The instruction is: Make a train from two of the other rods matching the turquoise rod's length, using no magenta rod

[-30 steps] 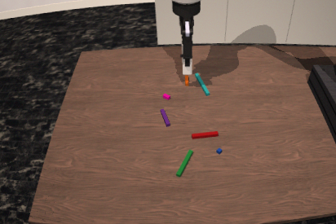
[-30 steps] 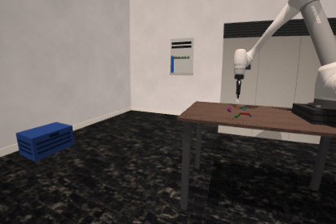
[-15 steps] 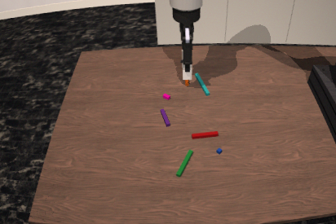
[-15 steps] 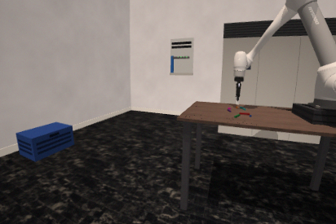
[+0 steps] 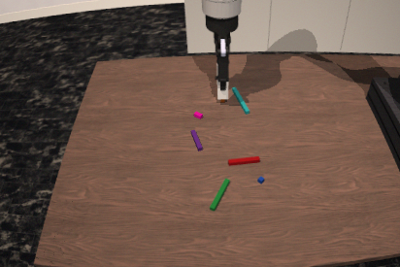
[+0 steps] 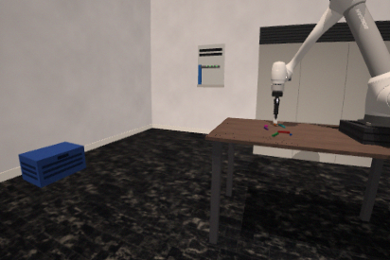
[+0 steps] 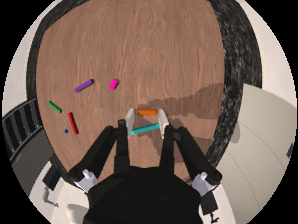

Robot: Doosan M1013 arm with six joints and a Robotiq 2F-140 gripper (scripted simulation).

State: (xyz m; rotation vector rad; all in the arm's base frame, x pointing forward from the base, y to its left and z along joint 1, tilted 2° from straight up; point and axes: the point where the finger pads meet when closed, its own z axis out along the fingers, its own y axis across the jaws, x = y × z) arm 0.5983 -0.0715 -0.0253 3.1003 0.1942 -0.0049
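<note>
Right now the orange rod is 5 cm below my hand. Also, from my hand: turquoise rod 5 cm behind, 1 cm to the left, 5 cm below; magenta rod 5 cm ahead, 8 cm to the left, 5 cm below; purple rod 5 cm ahead, 16 cm to the left, 5 cm below.
</note>
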